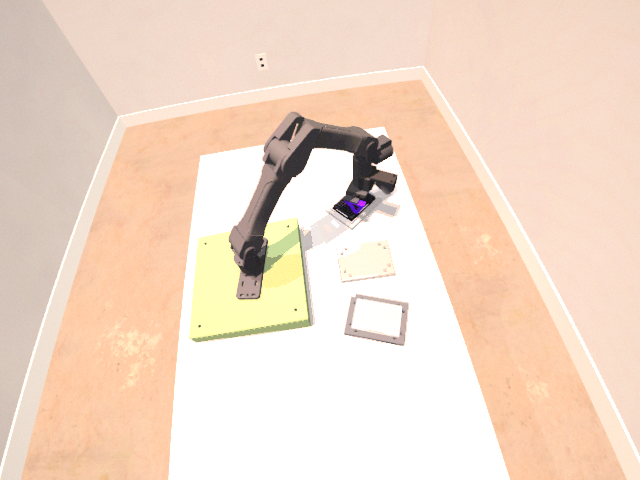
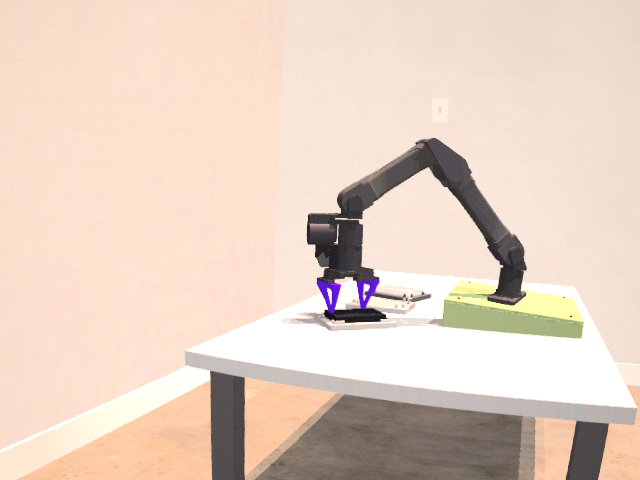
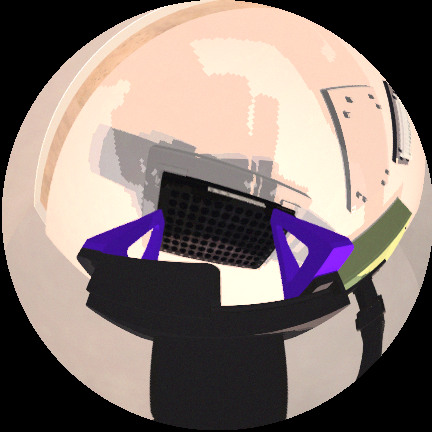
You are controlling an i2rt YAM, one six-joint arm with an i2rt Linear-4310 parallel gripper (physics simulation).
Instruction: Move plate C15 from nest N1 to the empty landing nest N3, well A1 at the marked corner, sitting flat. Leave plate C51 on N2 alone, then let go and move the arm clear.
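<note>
The black well plate C15 (image 1: 347, 209) (image 2: 356, 314) (image 3: 213, 229) lies flat on the pale nest N1 (image 1: 345, 220) (image 2: 361, 325) at the far right of the table. My gripper (image 1: 354, 205) (image 2: 346, 307) (image 3: 217, 214) is open. Its purple fingers stand low on either side of the plate, with small gaps to the plate's edges and nothing held. The cream nest N3 (image 1: 367, 262) (image 2: 383, 306) (image 3: 362, 153) with corner pegs is empty. The grey nest N2 (image 1: 351, 316) (image 2: 421, 296) carries the white plate C51 (image 1: 376, 317) (image 2: 399, 292) (image 3: 400, 128).
The arm's base stands on a yellow-green block (image 1: 216, 305) (image 2: 511, 314) (image 3: 374, 241) on the left part of the white table (image 1: 330, 403) (image 2: 403, 367). The three nests lie in a row along the right side.
</note>
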